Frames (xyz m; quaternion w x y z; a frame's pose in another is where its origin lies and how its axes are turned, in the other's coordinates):
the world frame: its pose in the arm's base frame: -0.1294 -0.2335 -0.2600 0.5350 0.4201 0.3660 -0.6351
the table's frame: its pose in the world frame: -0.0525 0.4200 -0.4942 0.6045 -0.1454 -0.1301 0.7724
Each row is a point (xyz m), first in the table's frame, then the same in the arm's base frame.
Working: the table's frame: its pose in the arm's base frame: 0.3592 0.1709 -0.4053 0.9226 0.3762 -0.0805 0.0279

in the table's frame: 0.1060 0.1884 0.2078
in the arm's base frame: 0.4161 0.1595 -0.1111
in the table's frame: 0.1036 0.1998 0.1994
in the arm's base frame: 0.4135 0.1735 -0.1095
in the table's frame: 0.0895 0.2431 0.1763
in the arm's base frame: 0.3977 0.2208 -0.0983
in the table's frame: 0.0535 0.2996 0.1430
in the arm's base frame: 0.3602 0.2848 -0.0889
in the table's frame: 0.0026 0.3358 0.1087
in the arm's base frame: 0.3103 0.3351 -0.0967
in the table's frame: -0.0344 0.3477 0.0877
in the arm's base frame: 0.2752 0.3586 -0.1095
